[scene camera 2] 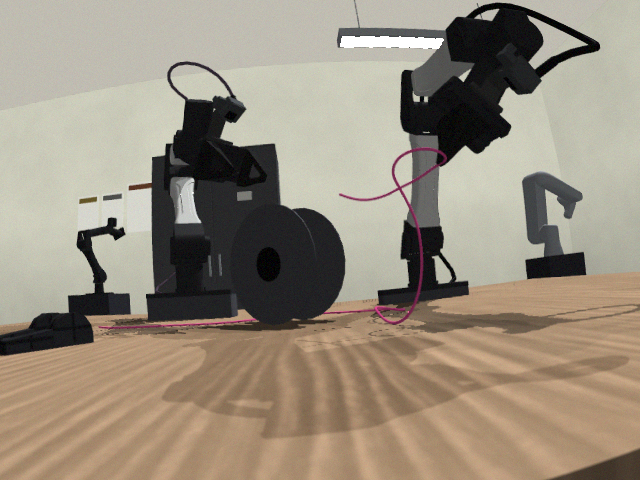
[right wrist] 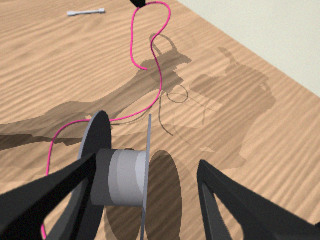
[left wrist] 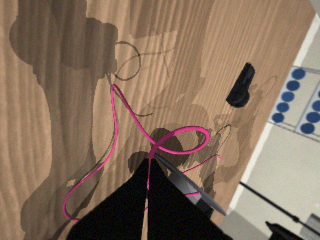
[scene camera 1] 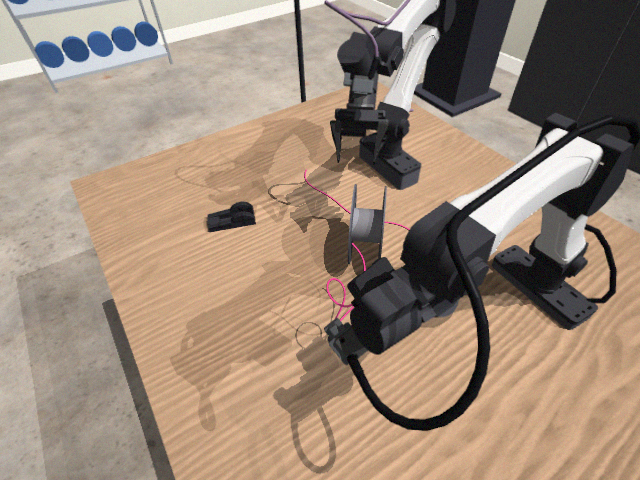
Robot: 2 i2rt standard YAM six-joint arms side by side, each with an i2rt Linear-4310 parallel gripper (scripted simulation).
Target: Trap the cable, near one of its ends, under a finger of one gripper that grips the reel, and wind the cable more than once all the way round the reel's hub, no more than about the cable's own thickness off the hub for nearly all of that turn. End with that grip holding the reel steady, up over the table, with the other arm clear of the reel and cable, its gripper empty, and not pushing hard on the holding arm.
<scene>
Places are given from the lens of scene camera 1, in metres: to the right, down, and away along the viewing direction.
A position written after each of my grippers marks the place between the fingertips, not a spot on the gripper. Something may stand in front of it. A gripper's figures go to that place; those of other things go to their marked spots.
my left gripper [scene camera 1: 354, 302]: 0.06, 0.10, 0.65
my right gripper [scene camera 1: 356, 162]: 0.07, -0.16, 0.82
dark grey reel [scene camera 1: 366, 225]: 0.10, -0.03, 0.86
small black device [scene camera 1: 240, 214]: -0.20, -0.06, 1.02
The marked spots on the dark grey reel and the small black device are 0.34 m apart.
</scene>
